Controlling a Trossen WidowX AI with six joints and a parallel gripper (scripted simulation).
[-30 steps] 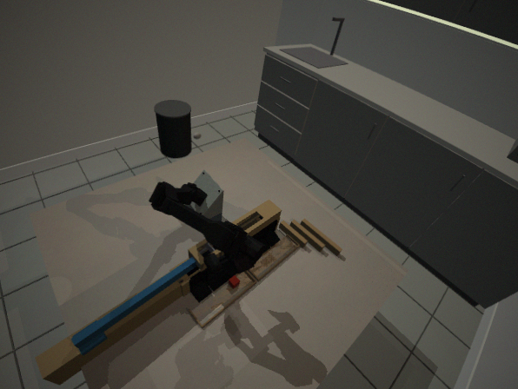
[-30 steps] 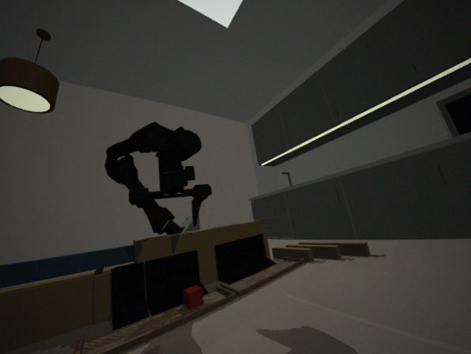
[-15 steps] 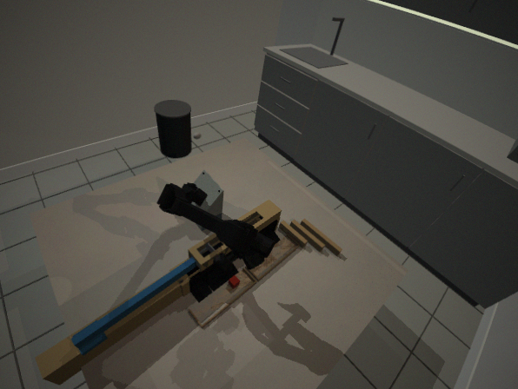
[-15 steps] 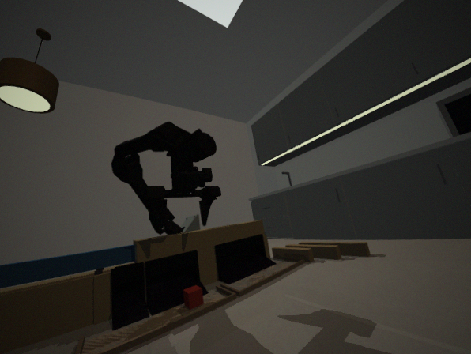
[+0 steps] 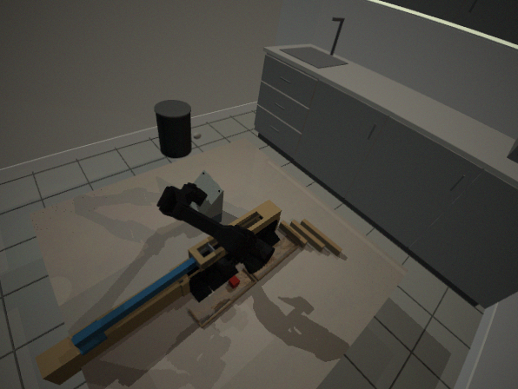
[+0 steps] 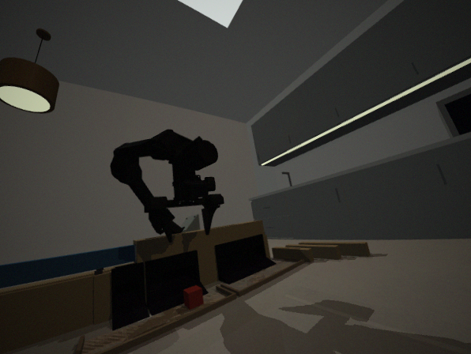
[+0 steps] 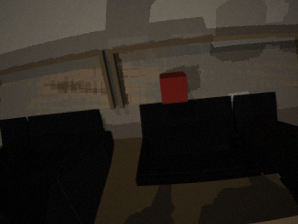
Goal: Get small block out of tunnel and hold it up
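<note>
Now: gripper tip 10 mm past the red block and 130 mm above it. From my gripper tip the other things lie so: tan tunnel 110 mm behind, 120 mm to the right, 80 mm below.
</note>
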